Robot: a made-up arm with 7 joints.
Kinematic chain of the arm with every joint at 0, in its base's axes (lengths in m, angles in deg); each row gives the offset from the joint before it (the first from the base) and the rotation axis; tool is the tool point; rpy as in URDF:
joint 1: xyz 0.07 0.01 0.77 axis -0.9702 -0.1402 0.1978
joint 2: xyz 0 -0.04 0.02 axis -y
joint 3: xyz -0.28 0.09 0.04 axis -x
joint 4: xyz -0.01 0 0.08 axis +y
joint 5: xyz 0.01 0.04 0 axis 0.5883 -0.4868 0.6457
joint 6: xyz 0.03 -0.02 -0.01 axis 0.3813 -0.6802 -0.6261
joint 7: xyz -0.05 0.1 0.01 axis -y
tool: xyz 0.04 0 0.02 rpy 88.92 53.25 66.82
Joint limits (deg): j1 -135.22..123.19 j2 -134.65..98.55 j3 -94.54..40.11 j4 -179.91..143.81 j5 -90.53..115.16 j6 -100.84..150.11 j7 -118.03..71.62
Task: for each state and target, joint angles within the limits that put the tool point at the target. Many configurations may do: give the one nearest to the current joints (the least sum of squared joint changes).
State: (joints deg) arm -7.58 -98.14 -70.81 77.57 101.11 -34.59 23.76
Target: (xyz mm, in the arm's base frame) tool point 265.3 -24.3 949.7
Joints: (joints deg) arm 6.58 -117.34 -75.98 116.85 86.68 -10.19 22.53
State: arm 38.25 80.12 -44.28 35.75 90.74 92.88 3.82
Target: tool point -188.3 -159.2 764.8
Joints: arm 56.50 48.82 -44.95 30.44 86.08 88.14 4.29
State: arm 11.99 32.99 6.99 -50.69 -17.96 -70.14 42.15
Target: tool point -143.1 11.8 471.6
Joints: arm 34.56 63.34 17.56 -53.78 -16.11 -70.43 36.68
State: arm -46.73 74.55 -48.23 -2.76 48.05 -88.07 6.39
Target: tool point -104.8 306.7 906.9
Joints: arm -91.33 76.93 -24.20 -5.06 40.76 -79.46 14.86
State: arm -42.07 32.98 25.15 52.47 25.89 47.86 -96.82
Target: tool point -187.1 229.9 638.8
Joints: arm -4.24 44.60 21.84 54.38 29.04 17.29 -113.50
